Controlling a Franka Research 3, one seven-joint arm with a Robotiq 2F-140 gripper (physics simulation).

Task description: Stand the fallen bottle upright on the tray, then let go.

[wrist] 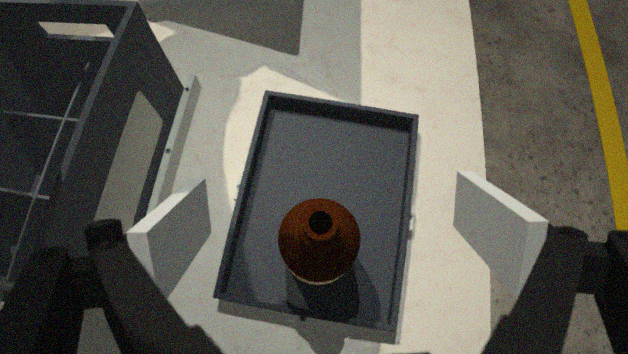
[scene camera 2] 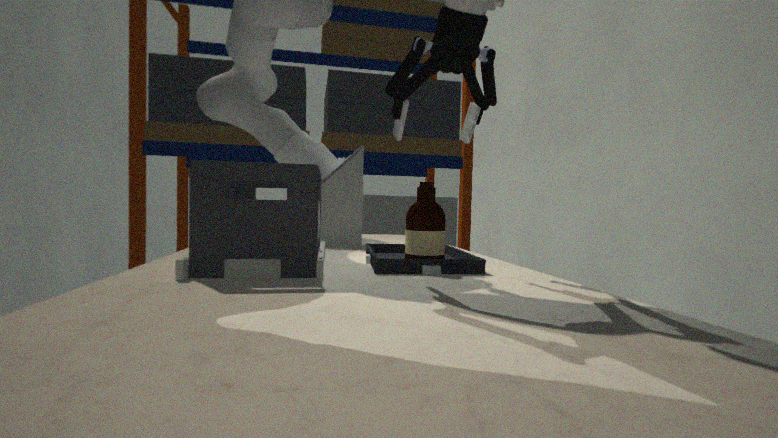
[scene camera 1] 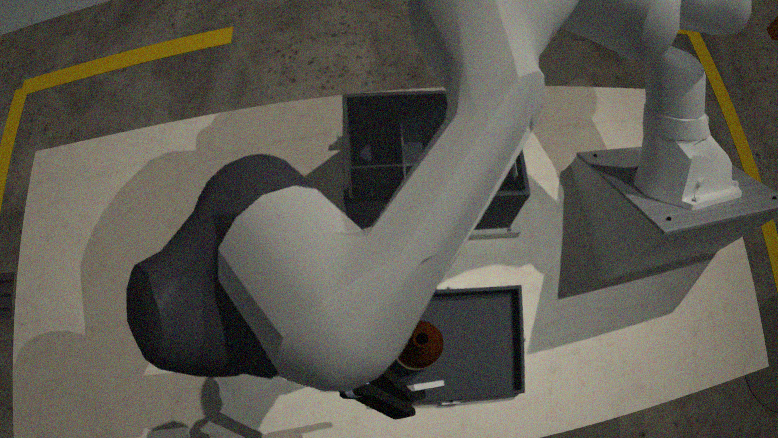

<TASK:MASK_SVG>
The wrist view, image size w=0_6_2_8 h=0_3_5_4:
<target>my gripper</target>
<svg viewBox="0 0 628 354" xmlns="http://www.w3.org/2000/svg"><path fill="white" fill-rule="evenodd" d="M206 179L191 178L124 235L121 221L118 219L103 219L87 224L84 227L84 234L89 251L88 256L70 258L68 249L61 246L46 247L34 253L26 263L0 310L0 354L77 354L84 310L98 307L103 308L104 315L121 354L224 354L198 324L188 327L167 300L212 233ZM457 171L453 227L517 299L509 316L504 314L501 316L481 354L562 354L576 293L594 294L614 354L628 354L628 230L610 231L606 243L588 241L588 235L584 231L571 226L554 227L548 223L548 220L474 172Z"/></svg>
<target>brown bottle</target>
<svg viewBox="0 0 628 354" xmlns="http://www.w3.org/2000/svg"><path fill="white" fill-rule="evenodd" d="M313 198L297 204L286 214L278 232L278 247L286 266L298 280L312 286L324 286L338 280L354 263L360 249L360 230L354 216L343 205L330 199Z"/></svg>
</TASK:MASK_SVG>
